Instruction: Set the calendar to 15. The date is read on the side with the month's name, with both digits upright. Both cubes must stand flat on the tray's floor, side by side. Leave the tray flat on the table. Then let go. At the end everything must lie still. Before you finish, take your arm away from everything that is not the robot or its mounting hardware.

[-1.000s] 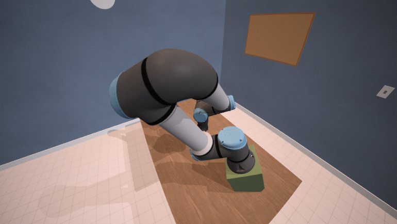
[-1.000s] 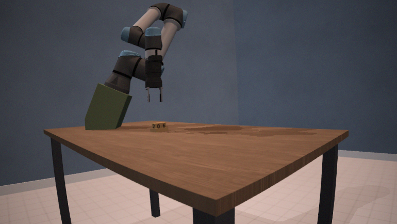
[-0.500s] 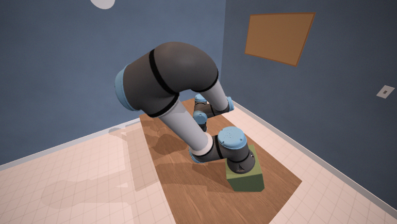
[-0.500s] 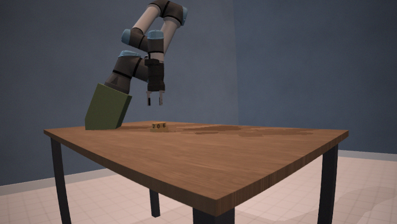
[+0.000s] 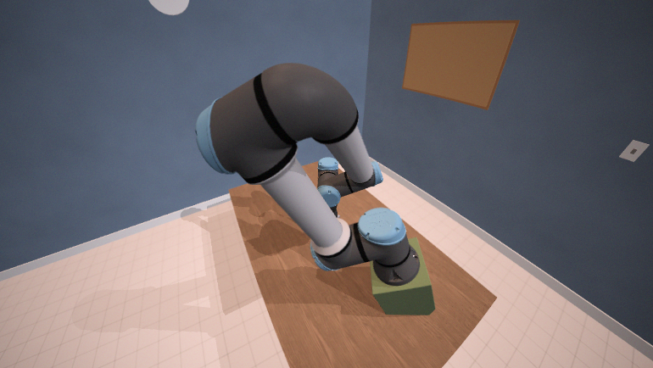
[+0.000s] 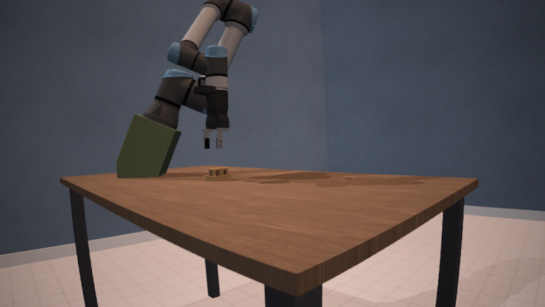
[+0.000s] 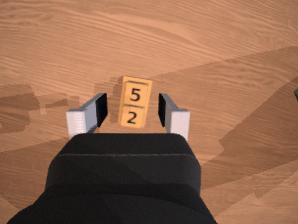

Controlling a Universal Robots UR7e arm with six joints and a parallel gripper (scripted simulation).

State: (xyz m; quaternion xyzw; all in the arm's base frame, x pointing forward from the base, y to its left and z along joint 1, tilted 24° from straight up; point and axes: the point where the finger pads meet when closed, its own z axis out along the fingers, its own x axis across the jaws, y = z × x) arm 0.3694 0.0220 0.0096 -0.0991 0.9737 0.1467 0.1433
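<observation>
My gripper is now 100 mm above the wooden cube. The rest, counted from my hand: wooden tray 110 mm below, 20 mm to the left.
</observation>
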